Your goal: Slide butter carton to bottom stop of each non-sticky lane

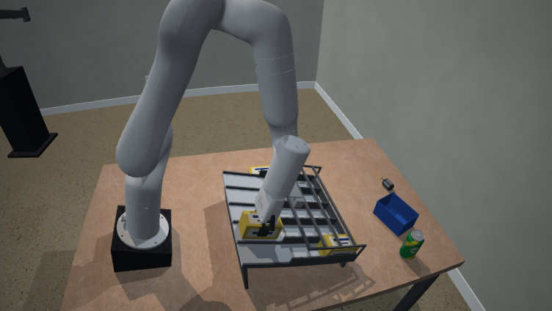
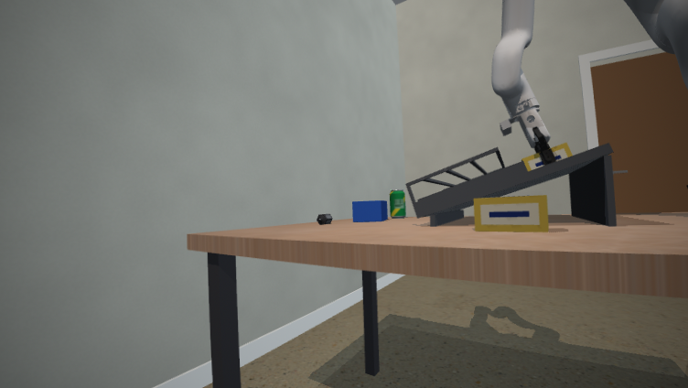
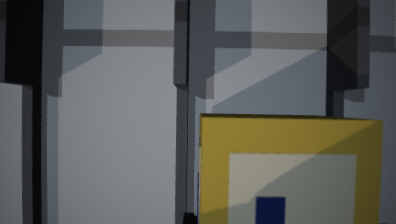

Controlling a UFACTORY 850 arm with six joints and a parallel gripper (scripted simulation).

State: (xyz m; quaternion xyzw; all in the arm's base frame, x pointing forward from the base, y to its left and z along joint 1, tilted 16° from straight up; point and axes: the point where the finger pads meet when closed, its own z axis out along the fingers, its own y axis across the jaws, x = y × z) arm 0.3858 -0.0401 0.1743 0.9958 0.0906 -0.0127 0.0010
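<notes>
My hand is 5 cm to the left of the dark divider and 4 cm above it. From my hand the other things lie so: small black object 61 cm ahead, 34 cm to the left, 16 cm below.
</notes>
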